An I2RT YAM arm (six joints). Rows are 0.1 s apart.
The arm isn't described. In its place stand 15 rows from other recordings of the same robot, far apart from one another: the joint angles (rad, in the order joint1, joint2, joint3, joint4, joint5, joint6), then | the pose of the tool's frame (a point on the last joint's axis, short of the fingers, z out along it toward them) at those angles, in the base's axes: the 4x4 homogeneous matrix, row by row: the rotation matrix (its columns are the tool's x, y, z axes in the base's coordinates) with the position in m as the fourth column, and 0 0 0 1 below.
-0.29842 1.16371 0.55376 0.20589 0.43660 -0.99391 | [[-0.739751, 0.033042, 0.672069, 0.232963], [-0.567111, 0.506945, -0.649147, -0.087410], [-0.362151, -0.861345, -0.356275, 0.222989], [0, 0, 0, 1]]
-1.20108 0.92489 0.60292 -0.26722 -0.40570 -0.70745 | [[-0.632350, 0.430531, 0.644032, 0.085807], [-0.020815, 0.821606, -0.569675, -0.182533], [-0.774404, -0.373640, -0.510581, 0.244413], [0, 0, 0, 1]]
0.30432 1.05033 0.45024 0.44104 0.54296 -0.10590 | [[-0.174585, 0.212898, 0.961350, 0.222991], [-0.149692, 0.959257, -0.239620, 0.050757], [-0.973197, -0.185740, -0.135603, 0.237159], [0, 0, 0, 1]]
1.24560 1.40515 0.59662 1.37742 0.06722 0.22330 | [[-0.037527, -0.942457, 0.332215, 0.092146], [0.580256, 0.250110, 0.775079, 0.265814], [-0.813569, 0.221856, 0.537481, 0.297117], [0, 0, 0, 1]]
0.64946 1.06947 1.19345 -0.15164 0.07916 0.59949 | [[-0.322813, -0.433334, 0.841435, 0.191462], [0.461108, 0.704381, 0.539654, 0.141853], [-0.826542, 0.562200, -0.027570, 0.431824], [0, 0, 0, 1]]
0.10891 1.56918 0.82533 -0.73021 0.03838 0.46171 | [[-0.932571, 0.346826, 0.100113, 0.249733], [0.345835, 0.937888, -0.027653, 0.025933], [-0.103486, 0.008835, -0.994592, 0.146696], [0, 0, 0, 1]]
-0.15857 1.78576 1.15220 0.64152 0.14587 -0.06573 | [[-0.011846, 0.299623, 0.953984, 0.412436], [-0.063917, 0.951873, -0.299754, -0.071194], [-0.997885, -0.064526, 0.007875, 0.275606], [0, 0, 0, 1]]
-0.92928 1.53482 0.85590 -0.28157 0.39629 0.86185 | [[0.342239, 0.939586, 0.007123, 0.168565], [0.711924, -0.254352, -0.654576, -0.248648], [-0.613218, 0.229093, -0.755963, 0.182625], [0, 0, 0, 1]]
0.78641 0.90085 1.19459 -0.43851 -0.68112 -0.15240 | [[0.049569, -0.994016, 0.097342, 0.106901], [-0.117287, 0.090994, 0.988920, 0.138852], [-0.991860, -0.060437, -0.112075, 0.434139], [0, 0, 0, 1]]
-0.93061 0.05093 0.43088 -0.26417 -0.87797 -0.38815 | [[0.042794, 0.077667, 0.996060, 0.056438], [-0.462143, 0.885440, -0.049186, -0.029916], [-0.885772, -0.458218, 0.073785, 0.284701], [0, 0, 0, 1]]
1.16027 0.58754 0.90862 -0.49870 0.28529 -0.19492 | [[0.079825, -0.768388, 0.634987, 0.057186], [-0.282309, 0.593512, 0.753688, 0.106281], [-0.955997, -0.239425, -0.169546, 0.374983], [0, 0, 0, 1]]
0.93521 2.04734 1.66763 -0.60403 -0.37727 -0.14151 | [[-0.366717, -0.930286, 0.009257, 0.256713], [-0.717975, 0.289325, 0.633090, 0.370080], [-0.591633, 0.225518, -0.774023, 0.223839], [0, 0, 0, 1]]
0.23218 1.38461 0.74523 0.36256 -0.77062 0.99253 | [[-0.829679, -0.223923, 0.511362, 0.285551], [0.421219, 0.350022, 0.836695, 0.092999], [-0.366343, 0.909584, -0.196086, 0.247691], [0, 0, 0, 1]]
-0.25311 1.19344 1.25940 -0.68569 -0.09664 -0.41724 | [[-0.584259, -0.069524, 0.808584, 0.245141], [-0.265499, 0.957875, -0.109481, -0.059859], [-0.766911, -0.278644, -0.578105, 0.371384], [0, 0, 0, 1]]
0.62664 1.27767 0.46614 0.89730 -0.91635 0.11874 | [[-0.049235, -0.998449, 0.025990, 0.186918], [0.053379, 0.023354, 0.998301, 0.170196], [-0.997360, 0.050539, 0.052146, 0.238031], [0, 0, 0, 1]]
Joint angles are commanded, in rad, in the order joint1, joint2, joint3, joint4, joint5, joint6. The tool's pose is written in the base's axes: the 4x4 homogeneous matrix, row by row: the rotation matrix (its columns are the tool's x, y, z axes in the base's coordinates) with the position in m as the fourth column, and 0 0 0 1 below. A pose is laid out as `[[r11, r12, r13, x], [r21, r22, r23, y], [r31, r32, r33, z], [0, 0, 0, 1]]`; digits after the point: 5 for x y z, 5 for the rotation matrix.
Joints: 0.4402, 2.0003, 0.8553, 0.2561, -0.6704, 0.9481
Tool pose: [[-0.96863, 0.16919, 0.18203, 0.30720], [0.24733, 0.58485, 0.77251, 0.16915], [0.02424, 0.79330, -0.60835, 0.07607], [0, 0, 0, 1]]
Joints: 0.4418, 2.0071, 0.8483, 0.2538, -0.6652, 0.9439
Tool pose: [[-0.96859, 0.17621, 0.17543, 0.30489], [0.24674, 0.59393, 0.76575, 0.16851], [0.03074, 0.78498, -0.61875, 0.07207], [0, 0, 0, 1]]
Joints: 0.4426, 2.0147, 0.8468, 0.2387, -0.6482, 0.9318
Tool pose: [[-0.96790, 0.18276, 0.17253, 0.30337], [0.24937, 0.61274, 0.74991, 0.16757], [0.03133, 0.76886, -0.63865, 0.06804], [0, 0, 0, 1]]
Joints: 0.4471, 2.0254, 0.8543, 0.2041, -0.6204, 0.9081
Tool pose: [[-0.96864, 0.18561, 0.16520, 0.30214], [0.24690, 0.64416, 0.72395, 0.16782], [0.02795, 0.74203, -0.66978, 0.06359], [0, 0, 0, 1]]
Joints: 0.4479, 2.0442, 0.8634, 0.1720, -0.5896, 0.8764
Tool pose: [[-0.96991, 0.18486, 0.15842, 0.30168], [0.24258, 0.67891, 0.69299, 0.16691], [0.02056, 0.71057, -0.70332, 0.05702], [0, 0, 0, 1]]
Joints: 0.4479, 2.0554, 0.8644, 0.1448, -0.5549, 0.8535
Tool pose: [[-0.96946, 0.18959, 0.15555, 0.29992], [0.24481, 0.71095, 0.65925, 0.16491], [0.01440, 0.67720, -0.73566, 0.05157], [0, 0, 0, 1]]
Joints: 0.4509, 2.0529, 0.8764, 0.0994, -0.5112, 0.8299
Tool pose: [[-0.96935, 0.18745, 0.15880, 0.29996], [0.24567, 0.74479, 0.62044, 0.16458], [-0.00197, 0.64043, -0.76801, 0.05176], [0, 0, 0, 1]]
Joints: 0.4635, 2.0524, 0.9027, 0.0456, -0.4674, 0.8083
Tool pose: [[-0.97152, 0.17670, 0.15786, 0.30124], [0.23612, 0.77770, 0.58261, 0.16850], [-0.01982, 0.60329, -0.79727, 0.05393], [0, 0, 0, 1]]
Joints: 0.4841, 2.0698, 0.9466, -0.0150, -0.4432, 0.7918
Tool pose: [[-0.97698, 0.16464, 0.13562, 0.30353], [0.21259, 0.80366, 0.55582, 0.17686], [-0.01748, 0.57186, -0.82016, 0.05403], [0, 0, 0, 1]]
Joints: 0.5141, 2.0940, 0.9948, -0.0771, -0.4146, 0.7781
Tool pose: [[-0.98310, 0.14765, 0.10822, 0.30435], [0.18262, 0.83207, 0.52374, 0.18835], [-0.01271, 0.53465, -0.84498, 0.05279], [0, 0, 0, 1]]
